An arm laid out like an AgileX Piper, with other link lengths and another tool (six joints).
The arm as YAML. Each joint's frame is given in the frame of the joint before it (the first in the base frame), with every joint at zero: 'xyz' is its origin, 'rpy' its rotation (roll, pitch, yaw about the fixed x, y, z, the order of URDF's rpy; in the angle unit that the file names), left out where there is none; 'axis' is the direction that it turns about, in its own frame. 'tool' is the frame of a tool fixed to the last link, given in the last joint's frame.
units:
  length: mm
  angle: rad
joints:
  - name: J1
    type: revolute
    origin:
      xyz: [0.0, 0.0, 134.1]
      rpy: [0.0, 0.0, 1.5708]
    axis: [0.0, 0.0, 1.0]
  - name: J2
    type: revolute
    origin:
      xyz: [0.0, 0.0, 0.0]
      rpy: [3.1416, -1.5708, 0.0]
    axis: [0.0, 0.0, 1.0]
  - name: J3
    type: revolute
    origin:
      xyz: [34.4, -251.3, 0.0]
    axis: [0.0, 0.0, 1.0]
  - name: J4
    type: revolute
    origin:
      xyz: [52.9, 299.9, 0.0]
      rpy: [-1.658, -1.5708, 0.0]
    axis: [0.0, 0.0, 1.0]
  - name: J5
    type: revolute
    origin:
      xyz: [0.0, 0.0, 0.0]
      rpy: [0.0, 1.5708, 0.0]
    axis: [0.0, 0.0, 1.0]
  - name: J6
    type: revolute
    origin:
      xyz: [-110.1, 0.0, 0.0]
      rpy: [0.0, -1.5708, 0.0]
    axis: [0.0, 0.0, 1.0]
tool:
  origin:
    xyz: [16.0, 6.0, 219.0]
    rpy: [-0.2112, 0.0, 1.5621]
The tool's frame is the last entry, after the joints.
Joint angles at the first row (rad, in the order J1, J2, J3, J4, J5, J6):
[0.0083, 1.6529, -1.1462, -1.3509, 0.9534, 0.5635]
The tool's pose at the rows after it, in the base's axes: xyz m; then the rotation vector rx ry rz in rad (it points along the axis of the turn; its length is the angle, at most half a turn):
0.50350, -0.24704, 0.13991, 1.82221, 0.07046, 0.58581
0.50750, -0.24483, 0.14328, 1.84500, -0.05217, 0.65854
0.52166, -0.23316, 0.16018, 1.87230, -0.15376, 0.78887
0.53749, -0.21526, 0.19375, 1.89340, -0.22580, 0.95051
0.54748, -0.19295, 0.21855, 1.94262, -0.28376, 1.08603
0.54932, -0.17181, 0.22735, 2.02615, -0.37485, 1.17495
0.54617, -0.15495, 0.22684, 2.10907, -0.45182, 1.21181
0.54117, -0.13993, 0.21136, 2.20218, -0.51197, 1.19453
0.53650, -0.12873, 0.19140, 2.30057, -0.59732, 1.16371
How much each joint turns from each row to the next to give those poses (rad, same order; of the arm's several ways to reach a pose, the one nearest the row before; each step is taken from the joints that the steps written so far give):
[0.0000, 0.0000, 0.0000, 0.0000, -0.0027, 0.0797]
[0.0000, -0.0052, 0.0000, 0.0000, -0.0100, 0.1204]
[0.0000, -0.0362, 0.0000, 0.0000, -0.0551, 0.1033]
[0.0000, -0.0684, 0.0000, 0.0047, -0.0781, 0.0661]
[0.0000, -0.0655, 0.0000, 0.0549, -0.0792, 0.0216]
[0.0000, -0.0509, 0.0000, 0.1162, -0.0526, 0.0004]
[0.0000, -0.0366, 0.0000, 0.1312, -0.0213, -0.0330]
[-0.0012, -0.0122, 0.0000, 0.1415, 0.0007, -0.0549]
[-0.0179, 0.0001, 0.0000, 0.1500, -0.0040, -0.0482]

